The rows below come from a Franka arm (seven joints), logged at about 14 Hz.
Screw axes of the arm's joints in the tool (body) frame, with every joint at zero. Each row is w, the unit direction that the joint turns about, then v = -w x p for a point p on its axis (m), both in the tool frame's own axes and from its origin. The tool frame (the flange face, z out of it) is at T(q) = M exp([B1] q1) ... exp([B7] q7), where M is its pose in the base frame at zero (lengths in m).
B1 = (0, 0, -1, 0, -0.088, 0)
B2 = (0, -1, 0, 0.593, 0, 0.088)
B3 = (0, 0, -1, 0, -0.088, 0)
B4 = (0, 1, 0, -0.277, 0, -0.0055)
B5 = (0, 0, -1, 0, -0.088, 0)
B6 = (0, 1, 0, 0.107, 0, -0.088)
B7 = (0, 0, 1, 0, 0, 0)
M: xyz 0.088 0 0.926 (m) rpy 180 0 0 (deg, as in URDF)
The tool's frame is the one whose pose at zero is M.
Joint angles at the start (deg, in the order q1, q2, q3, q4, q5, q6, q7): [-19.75 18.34 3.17 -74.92 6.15 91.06 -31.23]
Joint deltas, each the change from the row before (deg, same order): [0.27 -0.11 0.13 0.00 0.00 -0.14 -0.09]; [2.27 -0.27 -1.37 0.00 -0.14 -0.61 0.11]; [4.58 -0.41 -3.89 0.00 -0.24 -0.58 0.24]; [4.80 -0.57 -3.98 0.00 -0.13 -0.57 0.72]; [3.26 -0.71 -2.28 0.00 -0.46 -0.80 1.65]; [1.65 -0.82 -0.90 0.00 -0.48 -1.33 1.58]
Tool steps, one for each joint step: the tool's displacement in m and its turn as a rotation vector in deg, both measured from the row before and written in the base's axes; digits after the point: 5 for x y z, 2 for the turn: [0.00051 0.00438 0.00107 0.04 0.00 0.50]; [0.00120 0.01268 0.00187 -0.46 0.51 0.94]; [0.00084 0.01454 0.00351 -1.34 0.55 0.71]; [-0.00011 0.01620 0.00609 -1.27 0.29 0.33]; [-0.00202 0.01437 0.00731 -1.04 0.36 -0.51]; [-0.00464 0.00954 0.00735 -0.55 0.68 -0.73]
